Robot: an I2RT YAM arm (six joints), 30 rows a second.
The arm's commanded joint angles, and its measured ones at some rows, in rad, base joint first. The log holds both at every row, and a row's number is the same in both.
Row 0, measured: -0.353, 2.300, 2.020, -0.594, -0.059, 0.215
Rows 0 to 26, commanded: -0.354, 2.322, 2.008, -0.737, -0.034, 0.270; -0.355, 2.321, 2.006, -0.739, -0.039, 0.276; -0.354, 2.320, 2.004, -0.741, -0.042, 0.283; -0.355, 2.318, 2.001, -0.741, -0.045, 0.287; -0.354, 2.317, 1.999, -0.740, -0.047, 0.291; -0.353, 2.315, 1.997, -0.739, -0.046, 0.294; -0.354, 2.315, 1.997, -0.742, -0.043, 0.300; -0.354, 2.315, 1.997, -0.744, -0.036, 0.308; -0.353, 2.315, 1.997, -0.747, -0.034, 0.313; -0.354, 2.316, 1.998, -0.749, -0.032, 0.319; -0.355, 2.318, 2.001, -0.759, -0.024, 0.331; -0.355, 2.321, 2.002, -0.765, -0.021, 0.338; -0.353, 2.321, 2.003, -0.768, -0.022, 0.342; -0.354, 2.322, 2.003, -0.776, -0.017, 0.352; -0.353, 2.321, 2.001, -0.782, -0.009, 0.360; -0.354, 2.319, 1.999, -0.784, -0.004, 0.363; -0.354, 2.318, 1.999, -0.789, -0.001, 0.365; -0.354, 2.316, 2.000, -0.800, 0.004, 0.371; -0.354, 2.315, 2.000, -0.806, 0.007, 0.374; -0.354, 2.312, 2.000, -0.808, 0.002, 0.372; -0.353, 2.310, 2.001, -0.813, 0.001, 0.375; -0.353, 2.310, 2.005, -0.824, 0.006, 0.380; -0.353, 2.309, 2.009, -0.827, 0.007, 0.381; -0.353, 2.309, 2.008, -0.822, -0.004, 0.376; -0.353, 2.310, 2.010, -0.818, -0.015, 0.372; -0.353, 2.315, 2.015, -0.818, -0.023, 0.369; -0.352, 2.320, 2.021, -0.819, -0.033, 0.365
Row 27, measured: -0.355, 2.308, 2.008, -0.767, -0.004, 0.359
